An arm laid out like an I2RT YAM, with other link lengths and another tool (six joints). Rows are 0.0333 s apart.
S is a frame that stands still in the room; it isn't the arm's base.
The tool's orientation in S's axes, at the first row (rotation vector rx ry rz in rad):
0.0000, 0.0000, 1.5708
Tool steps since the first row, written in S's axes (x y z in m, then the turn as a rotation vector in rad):
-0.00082, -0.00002, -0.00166, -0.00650, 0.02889, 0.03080
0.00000, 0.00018, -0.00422, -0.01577, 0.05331, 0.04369
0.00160, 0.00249, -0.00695, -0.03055, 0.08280, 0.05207
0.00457, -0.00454, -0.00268, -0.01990, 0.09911, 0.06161
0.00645, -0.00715, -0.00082, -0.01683, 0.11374, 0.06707
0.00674, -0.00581, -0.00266, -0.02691, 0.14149, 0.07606
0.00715, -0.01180, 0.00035, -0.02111, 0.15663, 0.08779
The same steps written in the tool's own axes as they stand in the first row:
-0.00002, 0.00082, -0.00166, 0.02889, 0.00650, 0.03080
0.00018, 0.00000, -0.00422, 0.05331, 0.01577, 0.04369
0.00249, -0.00160, -0.00695, 0.08280, 0.03055, 0.05207
-0.00454, -0.00457, -0.00268, 0.09911, 0.01990, 0.06161
-0.00715, -0.00645, -0.00082, 0.11374, 0.01683, 0.06707
-0.00581, -0.00674, -0.00266, 0.14149, 0.02691, 0.07606
-0.01180, -0.00715, 0.00035, 0.15663, 0.02111, 0.08779

